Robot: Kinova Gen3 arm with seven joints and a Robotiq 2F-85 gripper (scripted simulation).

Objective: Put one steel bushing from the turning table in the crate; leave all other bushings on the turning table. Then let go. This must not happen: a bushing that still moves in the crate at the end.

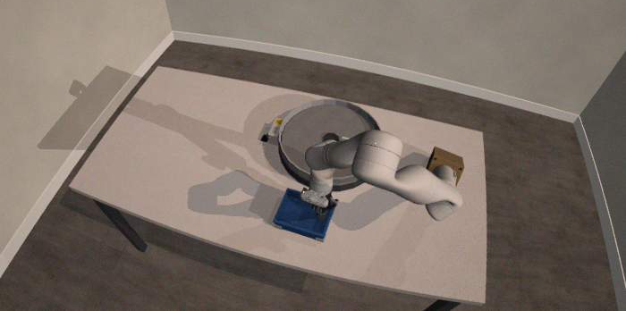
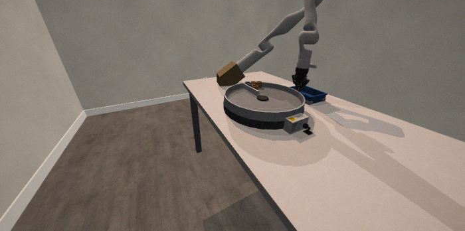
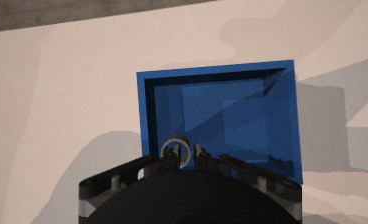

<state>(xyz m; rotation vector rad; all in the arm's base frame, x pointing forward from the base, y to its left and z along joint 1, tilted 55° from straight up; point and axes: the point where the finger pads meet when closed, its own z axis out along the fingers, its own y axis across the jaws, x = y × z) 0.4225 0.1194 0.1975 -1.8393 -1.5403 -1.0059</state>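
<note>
Right now the blue crate is 40 mm ahead of my hand, 30 mm to the left of it and 30 mm below it. From my hand the other things lie so: turning table (50 mm ahead, 310 mm to the right).
</note>
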